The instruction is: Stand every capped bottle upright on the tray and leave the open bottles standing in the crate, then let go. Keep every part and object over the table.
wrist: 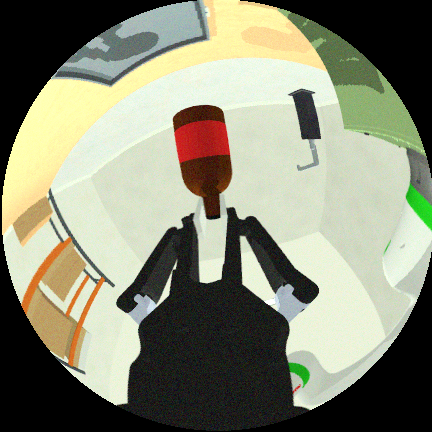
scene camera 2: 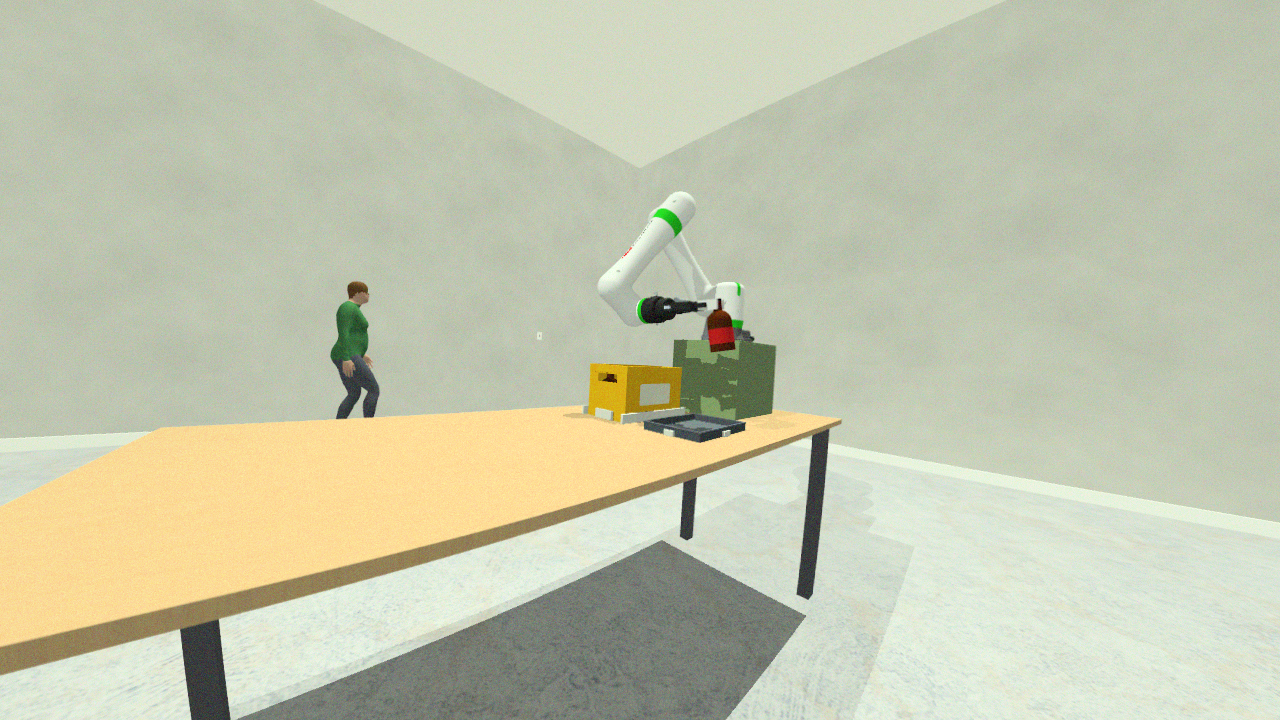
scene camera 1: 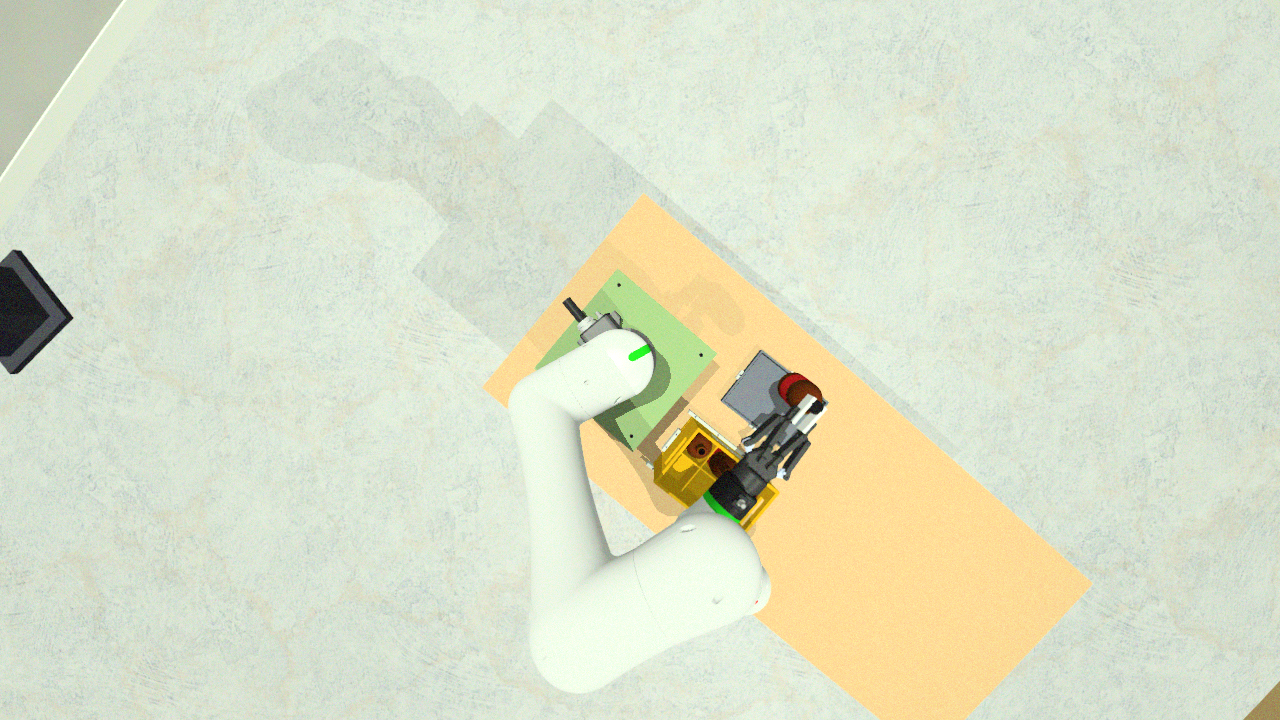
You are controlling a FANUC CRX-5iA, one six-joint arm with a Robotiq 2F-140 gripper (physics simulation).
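Frame: origin at the arm's base, x ahead, y down, z left, level; millimetres.
Where they show: gripper, fingertip midpoint: (wrist: 212,203) (scene camera 2: 720,304) (scene camera 1: 817,401).
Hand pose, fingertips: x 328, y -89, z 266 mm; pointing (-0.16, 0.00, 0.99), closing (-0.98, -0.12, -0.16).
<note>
Each offset is from my fingertips to the top centre of the thing. Level surfaces: height alone.
My gripper (scene camera 1: 808,408) (scene camera 2: 716,305) (wrist: 212,203) is shut on the neck of a brown bottle @[dz -5, dx -6, dy -17 mm] (scene camera 1: 796,390) (scene camera 2: 721,332) (wrist: 202,141) with a red label. The bottle hangs base down, slightly tilted, high above table level. Its mouth is between the fingers, and I cannot tell if it has a cap. In the first scene view it overlaps the right corner of the grey tray @[dz -24, dx +48, dy +349 mm] (scene camera 1: 753,386) (scene camera 2: 694,434) (wrist: 180,25). The yellow crate @[dz -302, dx +83, dy +199 mm] (scene camera 1: 666,485) (scene camera 2: 607,400) holds brown bottles; two show, one bottle @[dz -273, dx -13, dy +211 mm] (scene camera 1: 699,446) and another bottle @[dz -257, dx +76, dy +211 mm] (scene camera 1: 719,461). The arm hides the crate's other end.
The green robot pedestal (scene camera 1: 675,344) (scene camera 2: 753,383) (wrist: 362,107) stands beside the crate and tray. The wooden table @[dy +374 mm] (scene camera 1: 913,573) (scene camera 2: 358,488) extends away past the crate. A person (scene camera 2: 352,333) stands behind the table. An orange and grey rack (wrist: 31,285) with boxes shows in the wrist view.
</note>
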